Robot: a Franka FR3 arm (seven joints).
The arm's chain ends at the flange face. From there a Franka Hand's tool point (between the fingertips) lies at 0.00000 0.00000 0.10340 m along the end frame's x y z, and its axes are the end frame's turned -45 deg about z.
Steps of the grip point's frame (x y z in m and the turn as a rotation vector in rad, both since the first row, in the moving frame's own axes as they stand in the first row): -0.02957, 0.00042, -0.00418, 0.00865, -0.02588, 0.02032; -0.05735, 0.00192, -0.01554, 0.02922, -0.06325, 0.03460; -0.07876, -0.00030, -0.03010, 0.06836, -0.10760, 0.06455
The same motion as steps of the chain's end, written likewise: -0.01808, 0.01997, -0.00414, -0.01218, -0.02442, 0.02032; -0.03240, 0.03954, -0.01529, -0.02406, -0.06539, 0.03460; -0.04299, 0.05303, -0.02926, -0.02775, -0.12442, 0.06455
